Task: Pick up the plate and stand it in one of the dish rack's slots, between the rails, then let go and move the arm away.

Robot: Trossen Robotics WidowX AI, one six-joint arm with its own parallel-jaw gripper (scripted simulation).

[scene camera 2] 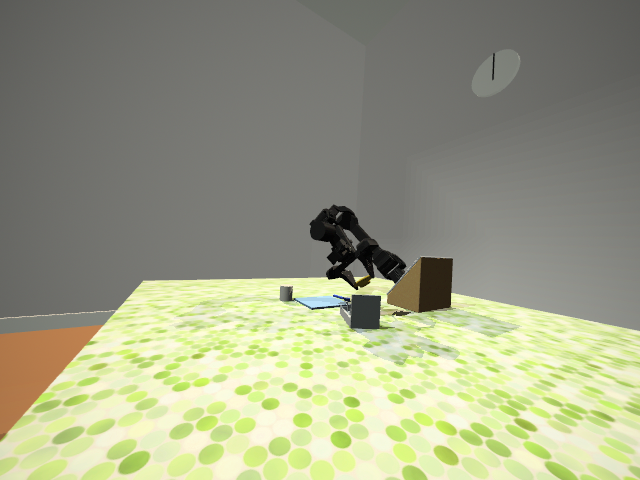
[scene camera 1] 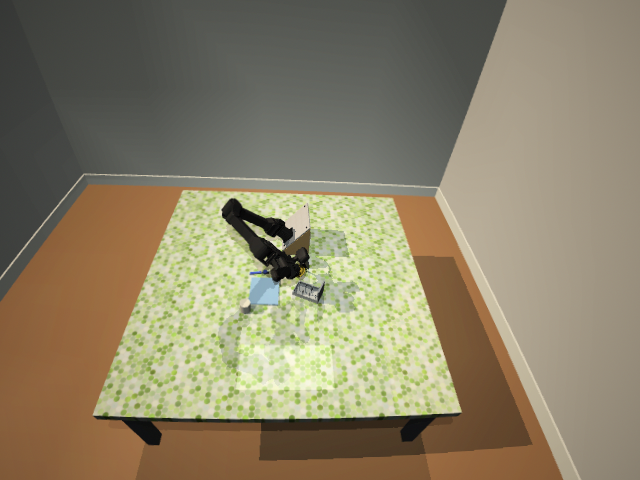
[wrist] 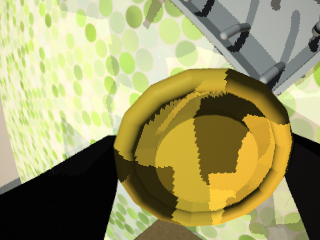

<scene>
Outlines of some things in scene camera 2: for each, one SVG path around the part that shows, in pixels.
My gripper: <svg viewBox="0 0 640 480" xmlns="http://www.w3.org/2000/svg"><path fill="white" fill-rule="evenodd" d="M343 236L333 242L332 252L326 257L333 265L337 261L342 263L332 266L326 272L328 280L342 278L355 290L358 290L358 287L354 287L356 281L351 270L346 271L345 268L358 258L372 279L375 278L372 255L374 254L373 250L379 244L374 239L364 238L356 245L357 250L355 250L352 240L349 240L347 236Z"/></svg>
A dish rack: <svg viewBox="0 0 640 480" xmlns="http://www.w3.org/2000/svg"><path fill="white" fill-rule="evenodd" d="M340 306L340 315L350 328L379 329L381 295L352 294L351 305L346 301L347 306Z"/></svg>
</scene>
